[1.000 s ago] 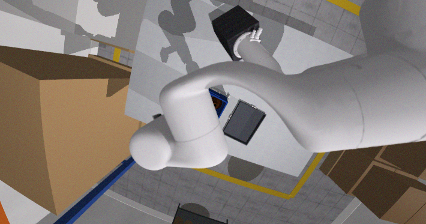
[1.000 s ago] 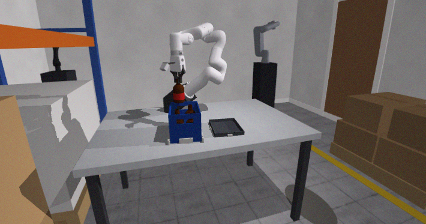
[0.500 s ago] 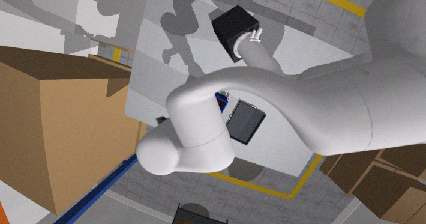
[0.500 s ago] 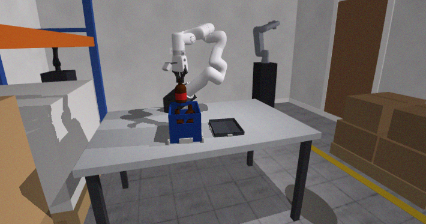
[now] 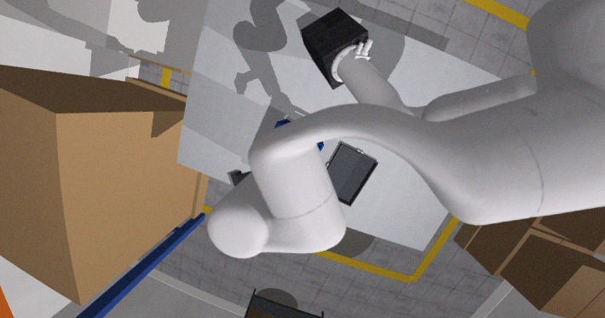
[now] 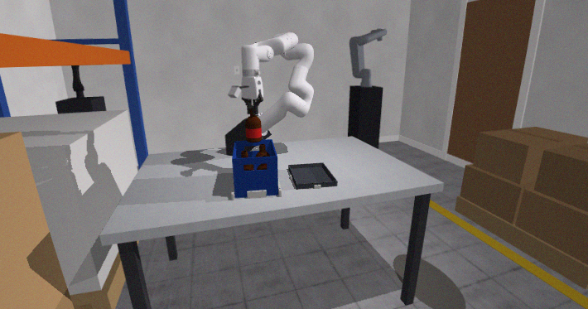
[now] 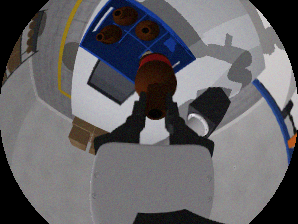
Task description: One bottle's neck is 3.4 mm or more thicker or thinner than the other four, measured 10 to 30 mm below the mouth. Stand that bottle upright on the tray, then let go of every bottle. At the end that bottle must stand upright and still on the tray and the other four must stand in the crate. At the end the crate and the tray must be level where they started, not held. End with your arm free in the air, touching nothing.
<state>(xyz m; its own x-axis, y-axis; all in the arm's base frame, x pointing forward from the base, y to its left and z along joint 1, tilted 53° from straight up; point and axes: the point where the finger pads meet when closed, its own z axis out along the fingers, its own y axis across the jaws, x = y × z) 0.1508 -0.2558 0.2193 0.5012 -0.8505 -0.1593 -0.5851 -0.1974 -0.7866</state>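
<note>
My gripper is now 70 mm above the glass bottle. Also, from my hand: blue crate 80 mm ahead, 10 mm to the right, 250 mm below; dark tray 70 mm ahead, 270 mm to the left, 320 mm below.
</note>
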